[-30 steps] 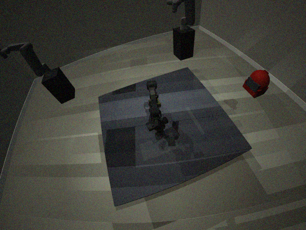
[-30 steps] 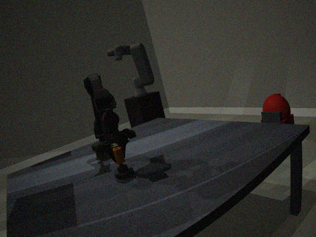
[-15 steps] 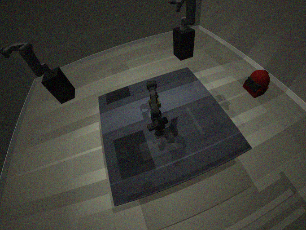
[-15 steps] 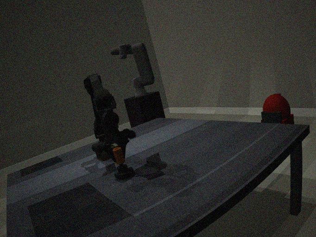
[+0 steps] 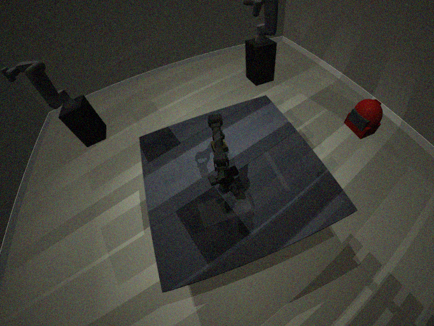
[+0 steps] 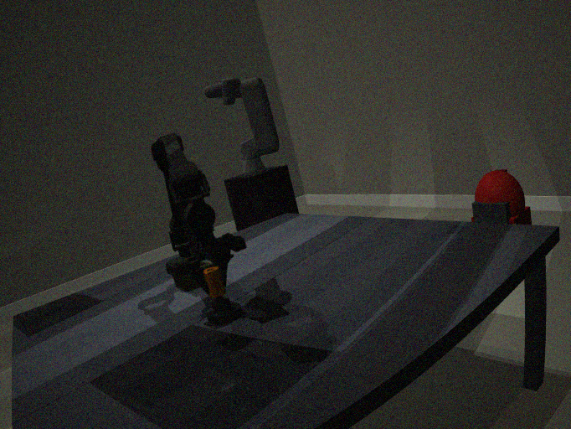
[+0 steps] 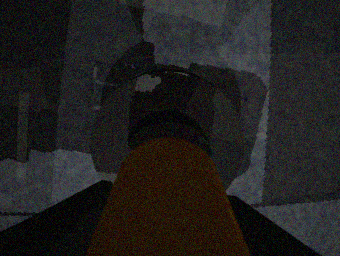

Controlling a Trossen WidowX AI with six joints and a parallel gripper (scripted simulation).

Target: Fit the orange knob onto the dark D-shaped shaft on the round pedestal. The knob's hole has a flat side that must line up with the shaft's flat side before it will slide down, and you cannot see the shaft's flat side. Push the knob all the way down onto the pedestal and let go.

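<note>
Now: the orange knob 20 mm above my gripper tip. From my gripper tip the other things lie so: pedestal: 40 mm below.
</note>
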